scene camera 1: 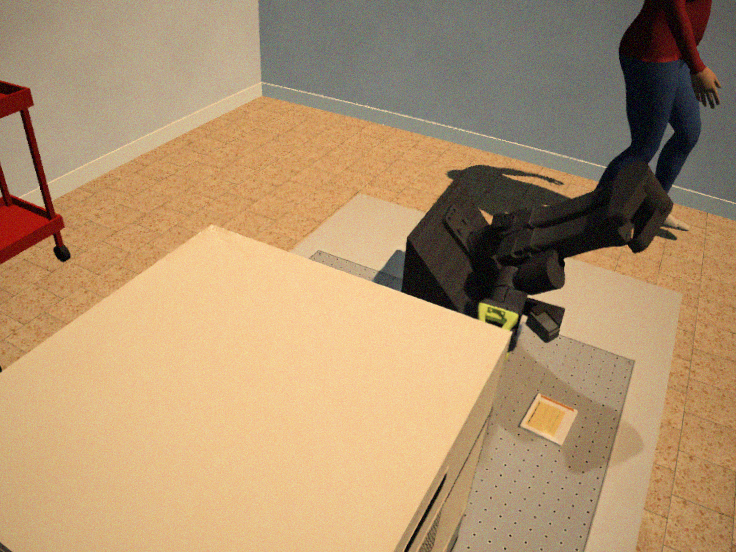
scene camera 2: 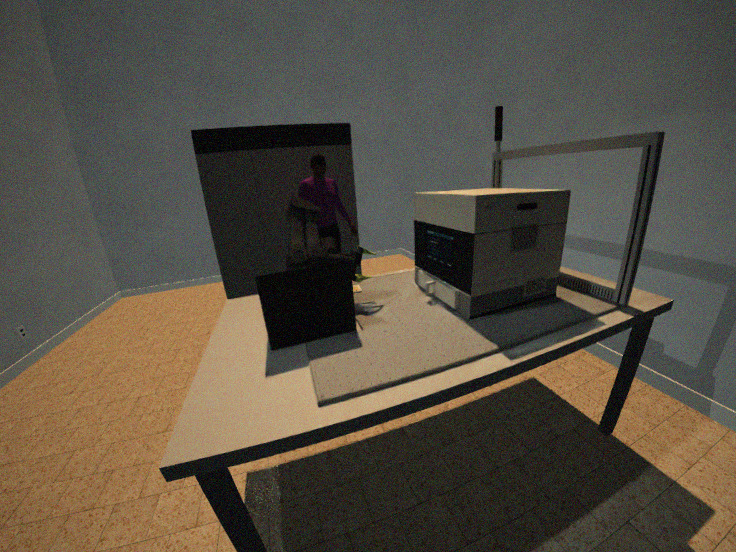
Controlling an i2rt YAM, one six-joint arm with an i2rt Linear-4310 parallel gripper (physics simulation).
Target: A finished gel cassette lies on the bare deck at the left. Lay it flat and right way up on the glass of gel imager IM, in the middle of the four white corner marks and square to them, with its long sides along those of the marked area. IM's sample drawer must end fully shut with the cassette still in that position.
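Places are measured from the arm's base along level axes (x right, y ahead, z up), in centimetres.
Pixels of known places: gripper, fingertip midpoint: (scene camera 2: 373, 265); arm's base, origin of the base link: (scene camera 1: 472, 248) (scene camera 2: 297, 289).
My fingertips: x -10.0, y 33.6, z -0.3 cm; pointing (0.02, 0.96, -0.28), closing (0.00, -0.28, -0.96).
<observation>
Ahead of a thing's pixels: the offset from my fingertips to its top centre. "spot": to the spot under its first point. Level surfaces: height alone.
The gel cassette {dy -6.6, dx -13.6, dz -13.5 cm} (scene camera 1: 548, 418) (scene camera 2: 356, 288) lies flat on the perforated deck {dz -14.2 cm} (scene camera 1: 511, 499) (scene camera 2: 380, 356), a pale square frame with a yellow middle; the dark box largely hides it in scene camera 2. My gripper (scene camera 1: 505, 335) (scene camera 2: 363, 265) is open with lime fingertips, above the deck and apart from the cassette, between it and the dark box; the imager's top partly hides the fingers in scene camera 1. Gel imager IM (scene camera 1: 255, 404) (scene camera 2: 517, 255) is a cream box with a dark screen. Its sample drawer {spot: dy +18.6, dx +23.1, dz -8.9 cm} (scene camera 2: 444, 293) looks shut, low in the front; the glass and corner marks are hidden.
A dark box (scene camera 1: 436, 261) (scene camera 2: 309, 306) stands beside the arm. A tall dark panel (scene camera 2: 249, 225) stands behind it in scene camera 2. A metal frame (scene camera 2: 639, 219) rises behind the imager. A red cart (scene camera 1: 36, 160) and a person (scene camera 1: 656, 101) are beyond the table.
</observation>
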